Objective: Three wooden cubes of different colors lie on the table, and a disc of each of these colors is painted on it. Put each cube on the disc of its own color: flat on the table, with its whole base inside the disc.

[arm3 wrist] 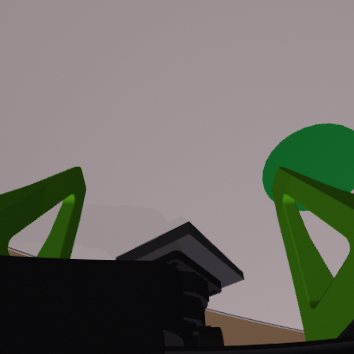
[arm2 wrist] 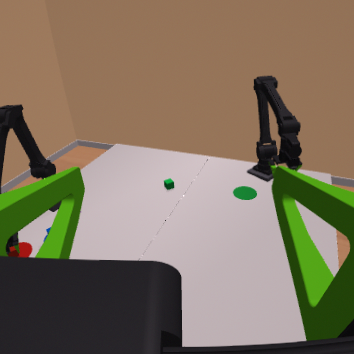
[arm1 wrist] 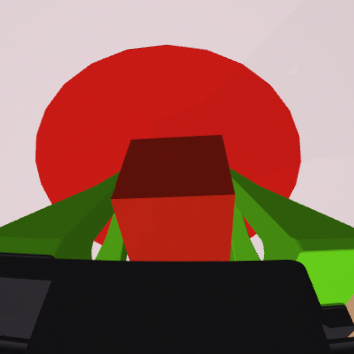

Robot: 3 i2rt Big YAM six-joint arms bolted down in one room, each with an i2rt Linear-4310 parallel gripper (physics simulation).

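Arm1's gripper (arm1 wrist: 176, 172) is shut on the red cube (arm1 wrist: 172, 225) (arm2 wrist: 13, 251), which it holds over the near part of the red disc (arm1 wrist: 167, 90) (arm2 wrist: 26, 248); the height of its base above the table cannot be told. The green cube (arm2 wrist: 169, 184) lies on the table, apart from the green disc (arm2 wrist: 245, 193) (arm3 wrist: 315, 157). A blue cube (arm2 wrist: 49, 230) shows small at the left, at the blue disc, partly behind a finger. Arm2's gripper (arm2 wrist: 178, 177) is open and empty, high above the table. Arm3's gripper (arm3 wrist: 180, 177) is open and empty.
In the arm2 wrist view, arm1 (arm2 wrist: 25, 137) stands at the left and arm3 (arm2 wrist: 275, 107) at the back right, behind the green disc. A dark arm base plate (arm3 wrist: 220, 260) shows low in the arm3 wrist view. A thin seam crosses the table (arm2 wrist: 210, 240).
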